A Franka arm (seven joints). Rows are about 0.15 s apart.
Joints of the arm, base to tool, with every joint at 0 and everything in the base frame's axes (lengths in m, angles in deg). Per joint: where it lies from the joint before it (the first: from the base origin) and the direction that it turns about. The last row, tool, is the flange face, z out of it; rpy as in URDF.
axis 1: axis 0 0 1 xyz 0 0 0.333
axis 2: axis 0 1 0 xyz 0 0 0
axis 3: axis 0 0 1 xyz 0 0 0.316
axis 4: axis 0 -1 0 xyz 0.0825 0 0
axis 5: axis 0 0 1 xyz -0.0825 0 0.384
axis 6: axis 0 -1 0 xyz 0 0 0
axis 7: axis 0 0 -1 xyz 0.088 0 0
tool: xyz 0 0 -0.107 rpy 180 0 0
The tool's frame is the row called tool.
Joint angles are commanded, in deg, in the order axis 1, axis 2, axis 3, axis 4, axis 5, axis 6, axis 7. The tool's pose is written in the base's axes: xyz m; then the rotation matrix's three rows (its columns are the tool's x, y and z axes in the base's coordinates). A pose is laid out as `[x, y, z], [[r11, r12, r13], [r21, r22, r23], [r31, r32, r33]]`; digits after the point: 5 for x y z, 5 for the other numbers.
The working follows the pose.
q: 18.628 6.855 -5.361 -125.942 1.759 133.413 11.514
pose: [0.53181, 0.12628, 0.33077], [[0.99991, 0.01041, 0.00863], [0.01029, -0.99986, 0.01350], [0.00877, -0.01341, -0.99987]]
Where each joint sits with the arm in this pose, in the base's axes (m; each line is computed from the numbers above, not from the rounded line before):
axis 1: 0.0000 0.0000 0.3330
axis 2: 0.0000 0.0000 0.3330
axis 3: 0.0357 0.0120 0.6467
axis 4: 0.1155 0.0308 0.6369
axis 5: 0.4448 0.1064 0.4368
axis 6: 0.4448 0.1064 0.4368
axis 7: 0.5309 0.1248 0.4378
the tool: 0.5318 0.1263 0.3308

